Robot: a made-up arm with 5 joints. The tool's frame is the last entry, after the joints.
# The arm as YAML. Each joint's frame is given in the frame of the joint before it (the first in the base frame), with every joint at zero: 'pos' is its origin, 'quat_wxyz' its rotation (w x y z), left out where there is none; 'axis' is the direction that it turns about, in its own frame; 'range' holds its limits. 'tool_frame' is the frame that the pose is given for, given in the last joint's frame.
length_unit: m
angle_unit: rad
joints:
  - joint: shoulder
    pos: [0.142, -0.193, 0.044]
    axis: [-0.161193, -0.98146, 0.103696]
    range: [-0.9, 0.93]
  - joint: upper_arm
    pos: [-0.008, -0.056, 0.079]
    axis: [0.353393, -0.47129, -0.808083]
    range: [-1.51, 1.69]
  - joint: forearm
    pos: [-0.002, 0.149, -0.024]
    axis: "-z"
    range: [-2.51, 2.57]
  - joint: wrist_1
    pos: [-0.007, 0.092, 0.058]
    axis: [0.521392, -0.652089, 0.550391]
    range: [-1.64, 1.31]
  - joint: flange
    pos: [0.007, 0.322, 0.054]
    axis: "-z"
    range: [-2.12, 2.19]
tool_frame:
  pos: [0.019, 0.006, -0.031]
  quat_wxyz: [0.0, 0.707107, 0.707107, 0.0]
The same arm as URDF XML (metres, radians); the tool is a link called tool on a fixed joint. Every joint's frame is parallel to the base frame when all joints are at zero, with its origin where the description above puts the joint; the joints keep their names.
<robot name="arm">
<link name="base"/>
<link name="link1"/>
<link name="link2"/>
<link name="link3"/>
<link name="link4"/>
<link name="link5"/>
<link name="tool"/>
<joint name="shoulder" type="revolute"><parent link="base"/><child link="link1"/><origin xyz="0.142 -0.193 0.044"/><axis xyz="-0.161193 -0.98146 0.103696"/><limit lower="-0.9" upper="0.93"/></joint>
<joint name="upper_arm" type="revolute"><parent link="link1"/><child link="link2"/><origin xyz="-0.008 -0.056 0.079"/><axis xyz="0.353393 -0.47129 -0.808083"/><limit lower="-1.51" upper="1.69"/></joint>
<joint name="forearm" type="revolute"><parent link="link2"/><child link="link3"/><origin xyz="-0.002 0.149 -0.024"/><axis xyz="0 0 -1"/><limit lower="-2.51" upper="2.57"/></joint>
<joint name="wrist_1" type="revolute"><parent link="link3"/><child link="link4"/><origin xyz="-0.007 0.092 0.058"/><axis xyz="0.521392 -0.652089 0.550391"/><limit lower="-1.64" upper="1.31"/></joint>
<joint name="flange" type="revolute"><parent link="link4"/><child link="link5"/><origin xyz="0.007 0.322 0.054"/><axis xyz="0 0 -1"/><limit lower="-2.12" upper="2.19"/></joint>
<joint name="tool_joint" type="fixed"><parent link="link5"/><child link="tool"/><origin xyz="0.019 0.006 -0.031" rpy="3.1416 0 1.5708"/></joint>
</robot>

